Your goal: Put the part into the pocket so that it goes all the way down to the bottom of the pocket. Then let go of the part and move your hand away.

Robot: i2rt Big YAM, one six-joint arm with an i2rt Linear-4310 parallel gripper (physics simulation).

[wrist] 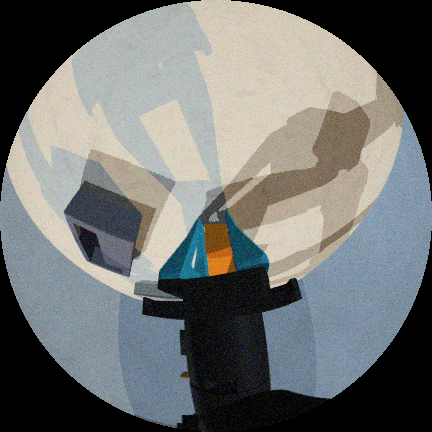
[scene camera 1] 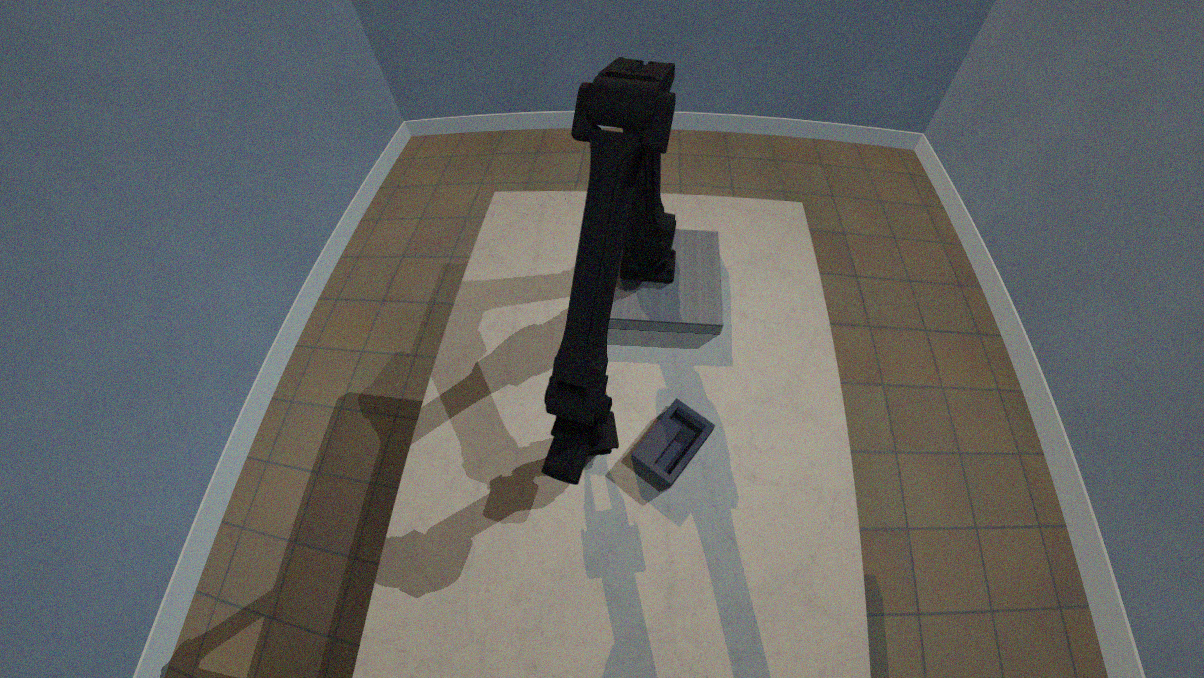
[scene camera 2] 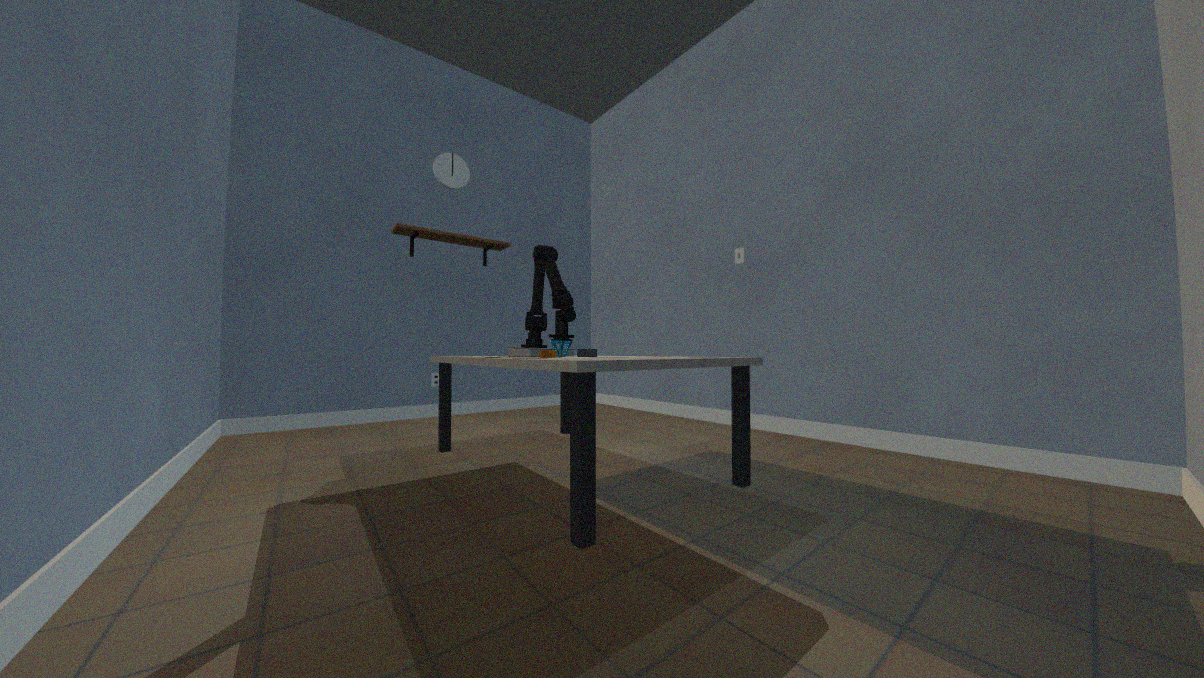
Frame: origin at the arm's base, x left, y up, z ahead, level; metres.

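Seen in the pictures: gripper, fingertip midpoint: (wrist: 213, 218) (scene camera 1: 591, 448); arm's base, origin of the base link: (scene camera 1: 647, 266) (scene camera 2: 534, 347).
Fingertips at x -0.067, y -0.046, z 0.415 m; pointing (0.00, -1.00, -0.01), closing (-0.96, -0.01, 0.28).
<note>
Pixels of each thing's top centre, then the offset from my fingertips to it.
- orange part, middle of its top: (wrist: 228, 266) (scene camera 2: 550, 350) dz -0.063, dx -0.019, dy +0.030 m
- dark blue-grey block, middle of its top: (wrist: 101, 255) (scene camera 1: 674, 439) (scene camera 2: 586, 349) dz -0.024, dx +0.152, dy +0.037 m
The orange part (scene camera 2: 548, 353) (wrist: 218, 250) is between the teal fingers of my gripper (scene camera 2: 561, 352) (wrist: 213, 218), which is shut on it; in the wrist view both fingers press against its sides. It is low over or on the table; whether it touches the table I cannot tell. In scene camera 1 the arm hides the part and the fingertips. The dark blue-grey block (scene camera 1: 652, 448) (scene camera 2: 587, 352) (wrist: 107, 212) with the pocket sits apart from my gripper, to its right in scene camera 1, turned at an angle. Its pocket (scene camera 1: 679, 442) opens upward and holds no part.
The arm's grey base plate (scene camera 1: 699, 290) lies behind the block on the pale table (scene camera 1: 783, 505) (scene camera 2: 674, 362). The arm's long link (scene camera 1: 592, 277) passes over the table to the left of the block in scene camera 1. Shadows of the arm cross the table.
</note>
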